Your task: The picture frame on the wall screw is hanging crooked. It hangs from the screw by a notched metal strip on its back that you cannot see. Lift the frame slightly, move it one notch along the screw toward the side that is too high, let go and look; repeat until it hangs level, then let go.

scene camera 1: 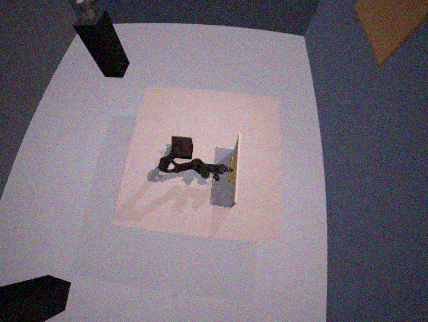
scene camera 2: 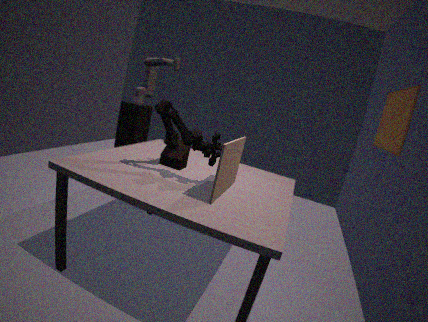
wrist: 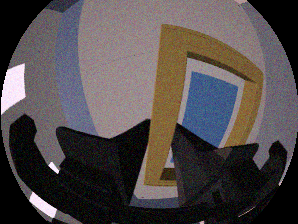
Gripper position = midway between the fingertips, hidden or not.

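Observation:
My gripper (wrist: 160, 124) is carrying a picture frame (wrist: 202, 84). Scene camera 2 does not show the picture frame, which is hidden by the upright wall panel. The upright wall panel (wrist: 118, 57) is visible in the wrist view.

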